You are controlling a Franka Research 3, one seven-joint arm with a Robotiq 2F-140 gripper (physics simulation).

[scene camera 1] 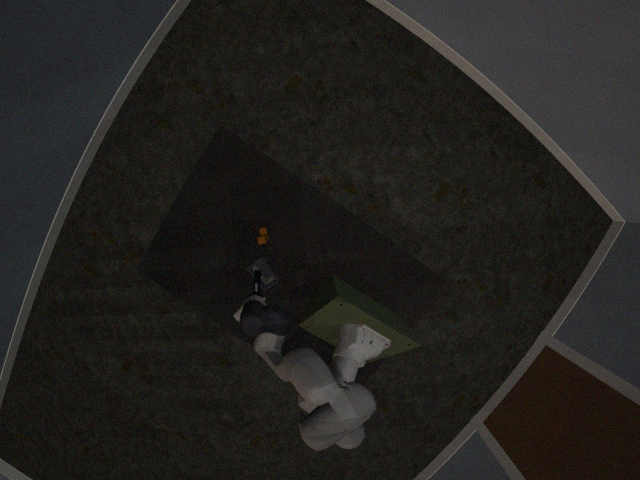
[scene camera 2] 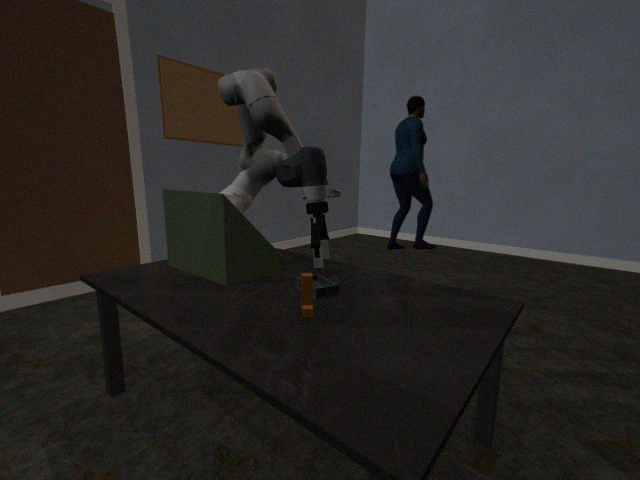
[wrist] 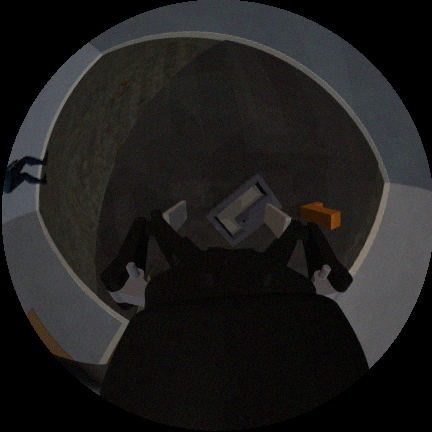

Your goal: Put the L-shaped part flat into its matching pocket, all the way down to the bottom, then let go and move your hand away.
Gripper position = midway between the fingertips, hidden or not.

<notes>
The gripper [scene camera 2: 322, 262] is open and holds nothing. Also in view: an orange L-shaped part [wrist: 329, 218]. Further things: a grey pocket block [wrist: 241, 212].
The gripper also shows in the wrist view [wrist: 225, 210].
</notes>
